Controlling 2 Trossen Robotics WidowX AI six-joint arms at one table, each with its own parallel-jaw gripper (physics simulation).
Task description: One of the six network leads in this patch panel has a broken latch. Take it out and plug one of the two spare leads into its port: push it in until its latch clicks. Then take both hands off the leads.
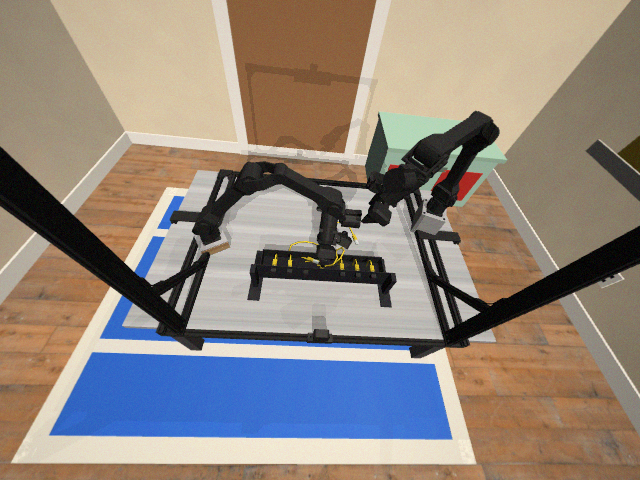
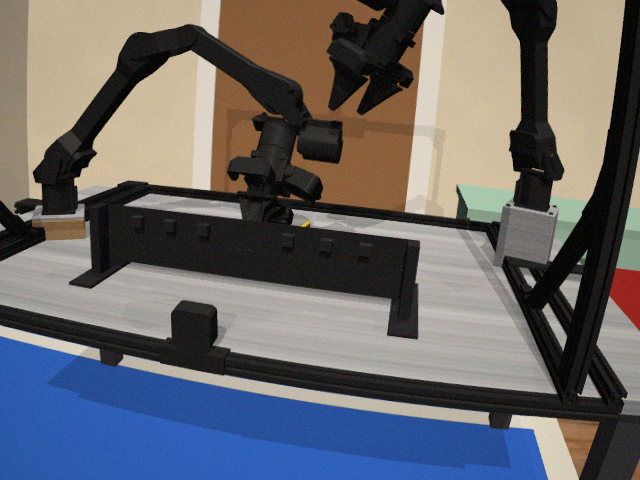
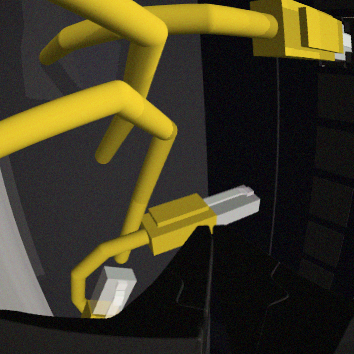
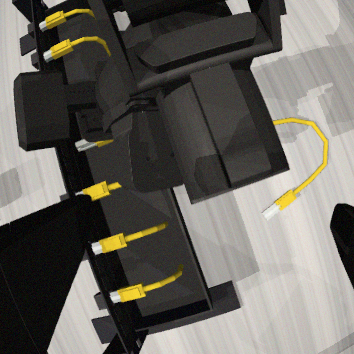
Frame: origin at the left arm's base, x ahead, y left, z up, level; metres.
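Seen in the pictures: left gripper, between the fingertips: [image 1: 322, 267] [image 3: 209, 236] [image 4: 96, 134]; right gripper, between the fingertips: [image 1: 365, 213] [image 2: 345, 111] [image 4: 219, 212]; left arm's base, origin of its link: [image 1: 210, 236] [image 2: 59, 210]; right arm's base, origin of its link: [image 1: 434, 209] [image 2: 532, 206].
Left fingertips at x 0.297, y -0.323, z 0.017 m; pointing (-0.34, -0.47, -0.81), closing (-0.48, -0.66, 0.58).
Offsets run from my left fingertips to a thing's top centre. "pt": to the spot under its first point.
The black patch panel {dx -0.004, dy -0.012, dz +0.048 m} [image 1: 385, 278] [image 2: 223, 252] [image 4: 182, 253] stands mid-table with yellow leads plugged in, such as one {pt dx -0.142, dy +0.088, dz +0.035 m} [image 1: 274, 259] at its left and one {pt dx +0.138, dy -0.102, dz +0.034 m} [image 4: 128, 293] at its end. A yellow lead with a clear plug {pt dx +0.005, dy +0.002, dz -0.011 m} [image 3: 182, 221] [image 4: 88, 144] lies out of its port at the panel's middle. My left gripper [image 1: 328, 257] [image 2: 263, 211] [image 3: 209, 236] is shut with nothing between its fingers, its tips right beside that plug's boot. Another clear plug {pt dx +0.002, dy +0.039, dz -0.016 m} [image 3: 112, 291] lies close by. A spare lead {pt dx +0.219, dy +0.076, dz -0.048 m} [image 4: 284, 201] [image 1: 352, 233] lies on the table behind the panel. My right gripper [image 1: 372, 219] [image 2: 358, 102] is open and empty, high above.
Loops of yellow cable {pt dx +0.063, dy +0.002, dz +0.019 m} [image 3: 116, 98] cross above the loose plug. A black frame [image 1: 318, 335] [image 2: 366, 386] runs round the table, with a small black block [image 2: 194, 324] on its front rail. A green cabinet [image 1: 390, 133] stands at the back right.
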